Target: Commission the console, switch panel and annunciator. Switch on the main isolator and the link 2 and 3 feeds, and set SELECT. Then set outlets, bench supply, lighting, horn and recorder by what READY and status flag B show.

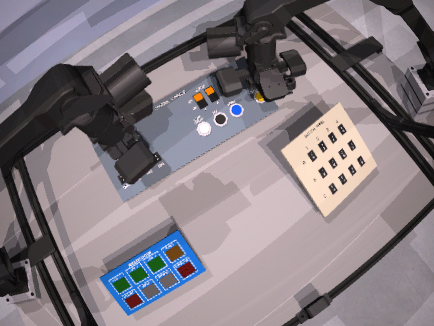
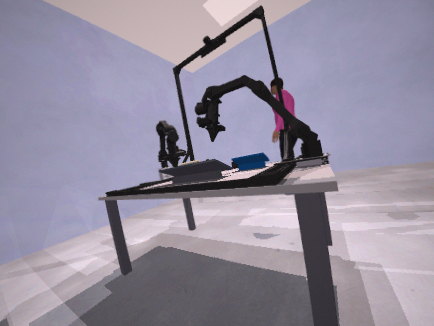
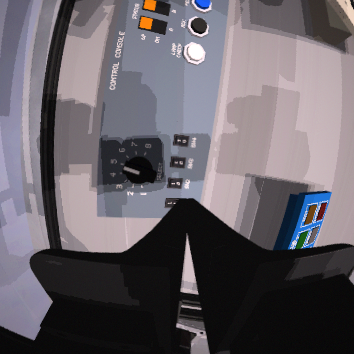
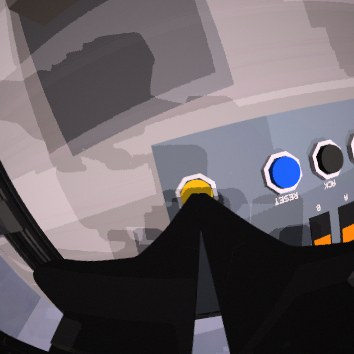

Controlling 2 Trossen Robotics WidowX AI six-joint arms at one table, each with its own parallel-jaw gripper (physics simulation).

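Where they show: left gripper, fingertip midpoint: [image 1: 129, 145] [image 2: 212, 141] [image 3: 185, 204]; right gripper, fingertip midpoint: [image 1: 262, 94] [image 4: 197, 199]; left arm's base, link origin: [image 1: 17, 281] [image 2: 313, 156] [image 3: 180, 335]; right arm's base, link origin: [image 1: 431, 78] [image 2: 165, 167].
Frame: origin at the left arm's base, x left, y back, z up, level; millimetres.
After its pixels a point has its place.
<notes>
The grey control console [image 1: 170, 135] @[x 212, y -483, z 36 mm] [image 3: 192, 110] @[x 177, y -483, z 22 mm] [image 4: 235, 140] @[x 204, y -672, z 14 mm] has two status flags, A [image 3: 152, 25] @[x 265, y -568, z 50 mm] and B [image 3: 156, 6] @[x 272, y -598, z 50 mm], both orange at the UP end. The SELECT knob [image 3: 138, 171] @[x 206, y -388, z 66 mm] points left, near 4 and 5. The blue annunciator [image 1: 200, 267] @[x -80, y -457, z 14 mm] [image 3: 287, 220] @[x -49, y -386, z -10 mm] shows dull green, amber, red and grey lamps; READY is grey. The cream switch panel [image 1: 327, 206] @[x -52, y -743, z 16 mm] is at the right. My left gripper [image 3: 185, 204] @[x 148, y -408, z 158 mm] [image 2: 214, 138] @[x 148, y -408, z 158 mm] is shut and empty, above the console's small switches. My right gripper [image 4: 197, 199] @[x 231, y -704, z 52 mm] is shut and empty, its tips overlapping the yellow ENABLE button [image 4: 196, 187] @[x 233, y -703, z 33 mm] [image 1: 260, 97] @[x 235, y -701, z 34 mm]; contact is unclear.
White LAMP CHECK [image 1: 204, 128] @[x 202, y -558, z 35 mm], black ACK [image 1: 220, 119] @[x 211, y -597, z 35 mm] and blue RESET [image 1: 236, 110] @[x 221, y -637, z 34 mm] buttons stand in a row between the grippers. Black frame rails run along the table's edges. A person in pink [image 2: 286, 107] stands beyond the table.
</notes>
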